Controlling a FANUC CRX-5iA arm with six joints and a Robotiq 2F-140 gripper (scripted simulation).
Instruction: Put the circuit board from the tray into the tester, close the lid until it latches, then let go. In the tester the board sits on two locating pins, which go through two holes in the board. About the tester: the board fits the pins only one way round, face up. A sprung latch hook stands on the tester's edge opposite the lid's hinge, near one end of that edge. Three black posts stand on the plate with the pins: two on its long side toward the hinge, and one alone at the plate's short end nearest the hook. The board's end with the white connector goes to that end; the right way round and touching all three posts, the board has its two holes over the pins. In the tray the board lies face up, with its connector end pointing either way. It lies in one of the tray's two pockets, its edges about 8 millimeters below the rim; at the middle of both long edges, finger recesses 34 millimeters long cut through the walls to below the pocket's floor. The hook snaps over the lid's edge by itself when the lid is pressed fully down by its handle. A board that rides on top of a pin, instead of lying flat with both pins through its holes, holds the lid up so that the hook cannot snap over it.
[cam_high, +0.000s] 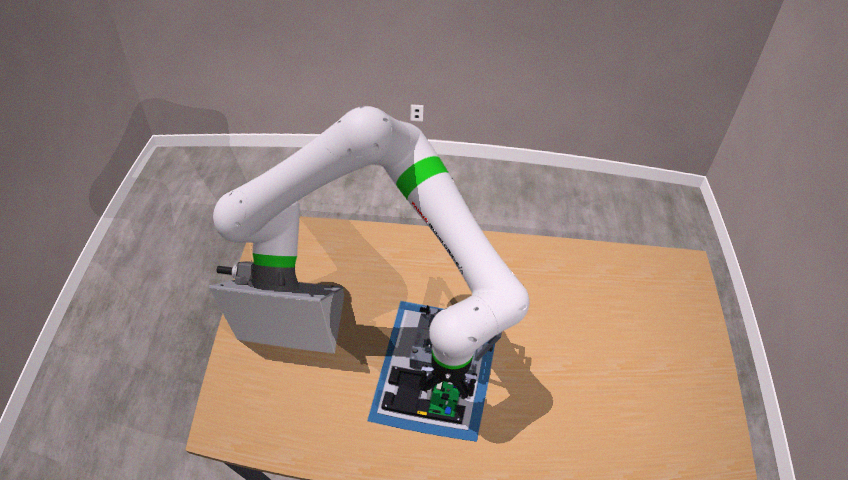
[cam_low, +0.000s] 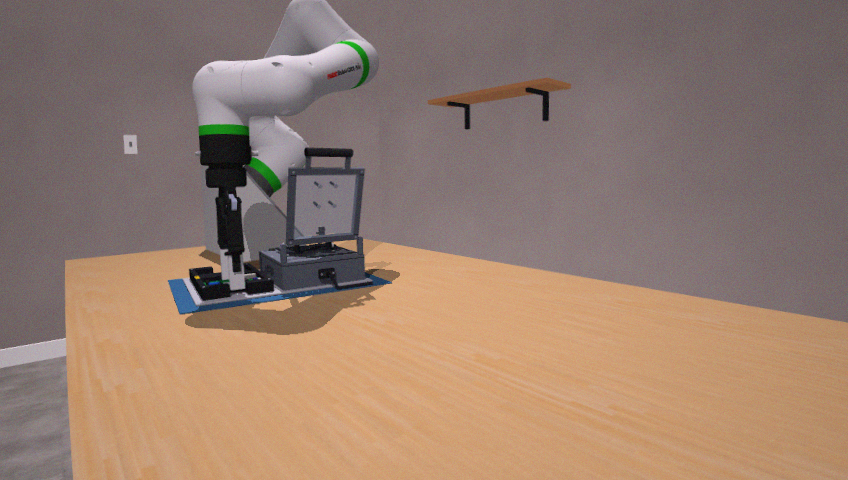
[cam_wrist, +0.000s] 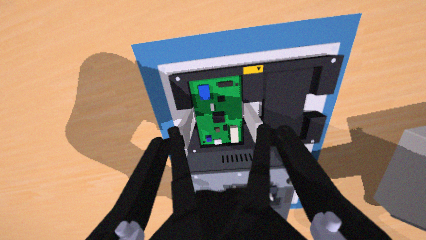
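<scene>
Now: the green circuit board 2 cm below my hand. Also, from my hand: tester lid 17 cm to the left, 14 cm above, 9 cm ahead.
</scene>
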